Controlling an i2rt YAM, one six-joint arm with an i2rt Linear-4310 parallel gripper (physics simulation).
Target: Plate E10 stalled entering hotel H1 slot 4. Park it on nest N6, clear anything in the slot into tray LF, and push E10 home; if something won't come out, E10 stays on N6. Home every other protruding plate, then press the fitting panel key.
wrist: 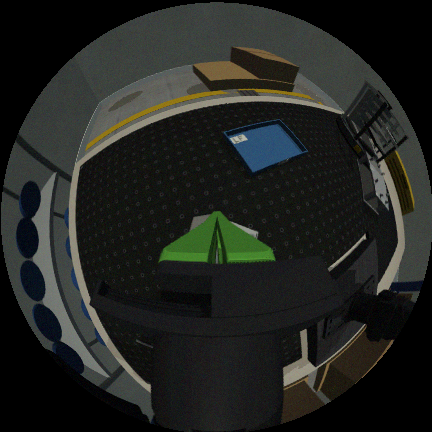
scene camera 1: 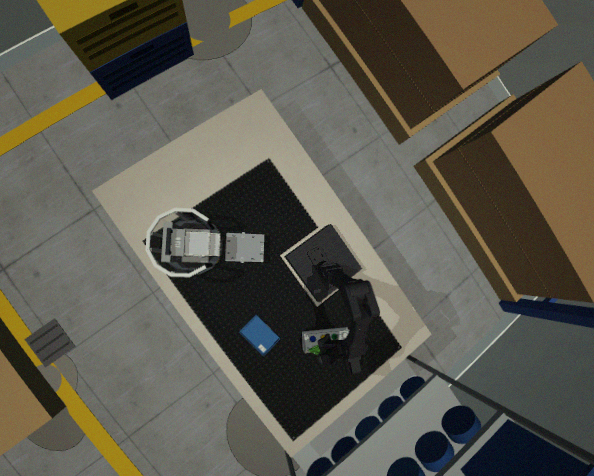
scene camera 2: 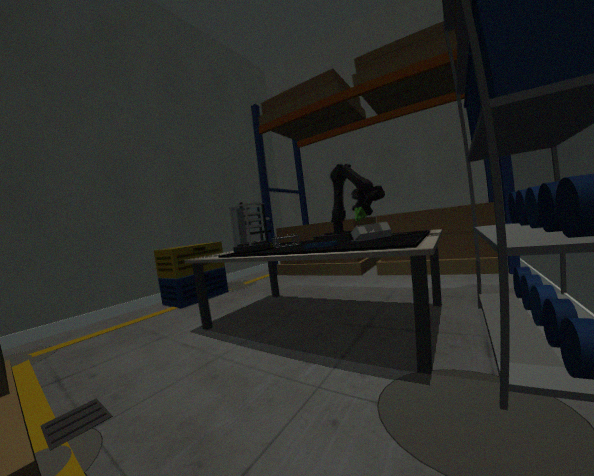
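Pixels of known places: gripper, fingertip midpoint: [wrist: 216, 217] [scene camera 1: 308, 349] [scene camera 2: 356, 221]; arm's base, link origin: [wrist: 352, 304] [scene camera 1: 323, 268] [scene camera 2: 339, 233].
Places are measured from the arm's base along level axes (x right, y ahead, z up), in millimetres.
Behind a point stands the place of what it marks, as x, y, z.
My gripper [scene camera 1: 314, 350] {-261, 241, 69} [scene camera 2: 359, 214] {-261, 241, 69} [wrist: 216, 217] {-261, 241, 69} is shut, its green fingertips together with no object seen between them. It points down low at the key panel [scene camera 1: 306, 343] {-245, 235, 32} [scene camera 2: 371, 231] {-320, 190, 5} [wrist: 201, 220] {-276, 249, 29}. The panel shows blue, yellow, green and white keys in scene camera 1; the fingers hide much of it in the wrist view, and contact cannot be told. The hotel [scene camera 1: 200, 243] [scene camera 2: 251, 220] stands at the mat's far end, its slots too small to read. A flat metal nest block [scene camera 1: 245, 247] {250, 265, 22} [wrist: 369, 182] {265, 276, -33} is beside it. Blue tray LF [scene camera 1: 255, 330] {-95, 401, -35} [wrist: 272, 150] {-117, 375, -35} looks empty.
The arm's base stands on a dark square plate with a pale rim [scene camera 1: 300, 282] {-12, 118, -50}. A pale ring [scene camera 1: 148, 243] {412, 556, 252} surrounds the hotel. The black mat [scene camera 1: 250, 200] {431, 142, -38} lies on the pale table [scene camera 1: 225, 135] {757, 99, -50}. A shelf unit with blue bins [scene camera 1: 434, 450] stands near the panel end.
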